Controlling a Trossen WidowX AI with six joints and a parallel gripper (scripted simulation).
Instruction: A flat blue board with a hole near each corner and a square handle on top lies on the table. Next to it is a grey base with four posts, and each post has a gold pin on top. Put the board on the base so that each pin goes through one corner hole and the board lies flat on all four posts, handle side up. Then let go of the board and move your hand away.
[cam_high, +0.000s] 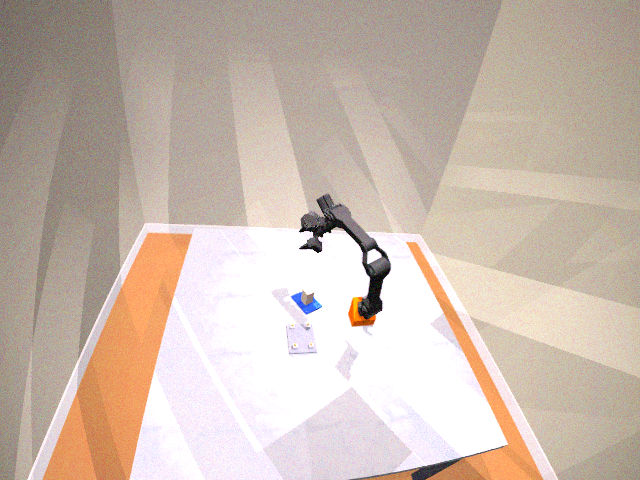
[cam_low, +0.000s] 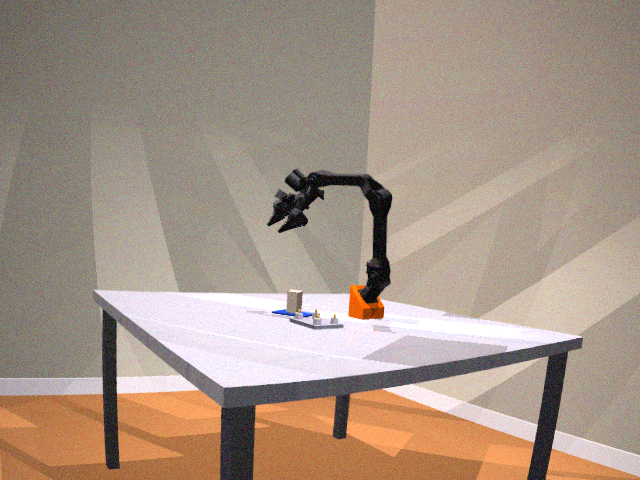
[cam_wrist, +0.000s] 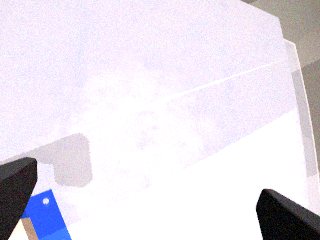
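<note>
Right now the blue board is 270 mm below my gripper tip, 90 mm to the left of it and 50 mm behind it. From my gripper tip the other things lie so: grey base 290 mm to the left, 290 mm below, 20 mm ahead.
</note>
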